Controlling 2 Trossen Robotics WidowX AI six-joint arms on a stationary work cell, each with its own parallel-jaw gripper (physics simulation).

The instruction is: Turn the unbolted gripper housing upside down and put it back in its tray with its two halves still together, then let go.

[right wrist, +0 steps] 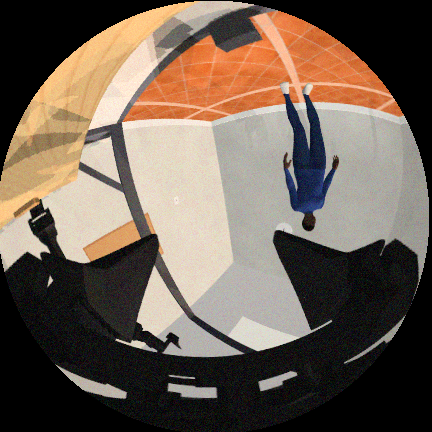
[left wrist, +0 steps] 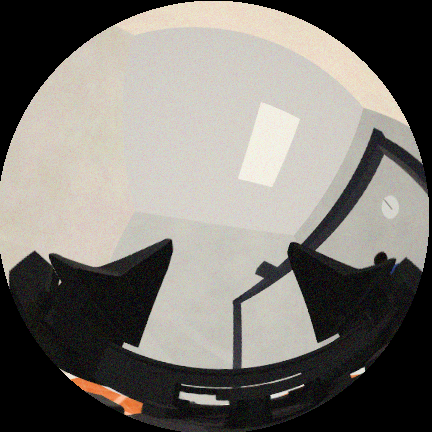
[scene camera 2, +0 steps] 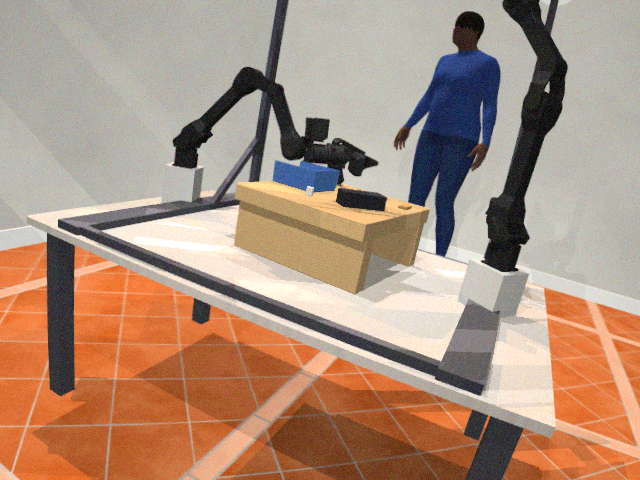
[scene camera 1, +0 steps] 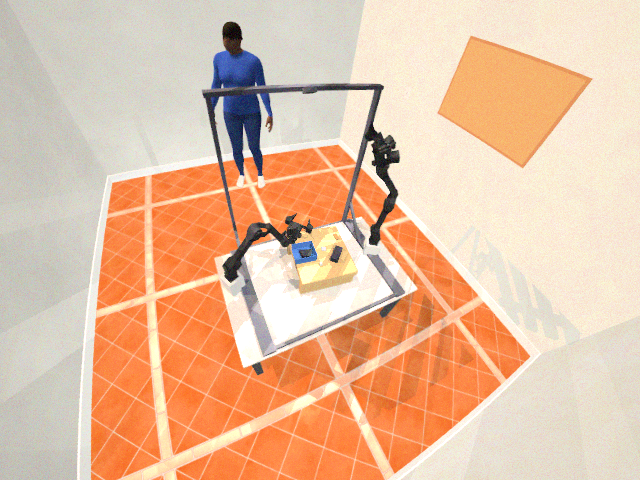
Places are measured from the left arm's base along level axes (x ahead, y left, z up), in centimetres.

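Pixels of known places: left gripper, between the fingertips: [right wrist: 175, 354] [left wrist: 232, 247] [scene camera 1: 375, 127]; right gripper, between the fingertips: [right wrist: 217, 238] [scene camera 2: 371, 158] [scene camera 1: 303, 216]; left arm's base, origin of its link: [scene camera 2: 499, 266] [scene camera 1: 373, 241]; right arm's base, origin of its link: [scene camera 2: 184, 165] [scene camera 1: 231, 276].
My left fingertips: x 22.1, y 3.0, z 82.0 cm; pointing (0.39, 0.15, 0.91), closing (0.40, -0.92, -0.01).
For each thing: its middle in the pictures, then the offset to it from my left fingertips. Level surfaces: height alone.
- dark part, middle of its body: [scene camera 1: 306, 253] dx +23.3, dy +24.2, dz -73.7 cm
- blue tray, middle of its body: [scene camera 2: 306, 175] [scene camera 1: 304, 252] dx +24.7, dy +23.9, dz -73.5 cm
- wooden platform, middle of its body: [scene camera 2: 334, 226] [scene camera 1: 319, 259] dx +14.4, dy +18.9, dz -84.5 cm
- white table, height of its surface: dz -92.6 cm
- black block, middle of its body: [scene camera 2: 361, 199] [scene camera 1: 336, 253] dx +4.4, dy +19.7, dz -74.6 cm
A dark part [scene camera 1: 306, 253], seemingly the gripper housing, lies inside the blue tray [scene camera 1: 296, 257] [scene camera 2: 292, 176]. Its shape is small and blurred, so its way up and its two halves cannot be made out. The tray walls hide it in scene camera 2. My right gripper [scene camera 1: 301, 221] [scene camera 2: 357, 173] [right wrist: 217, 238] is open and empty, just behind and above the tray, with its fingers pointing away from the tray. My left gripper [scene camera 1: 395, 147] [left wrist: 232, 247] is open and empty, raised high at the right, far from the tray.
The tray stands on a wooden platform [scene camera 1: 326, 281] [scene camera 2: 299, 253] on the white table [scene camera 1: 299, 322] [scene camera 2: 170, 227]. A black block [scene camera 1: 336, 253] [scene camera 2: 360, 199] and a small white piece [scene camera 1: 323, 248] [scene camera 2: 309, 190] are on the platform. A dark frame [scene camera 1: 258, 89] rises behind. A person [scene camera 1: 240, 82] [scene camera 2: 460, 98] [right wrist: 310, 187] stands beyond.
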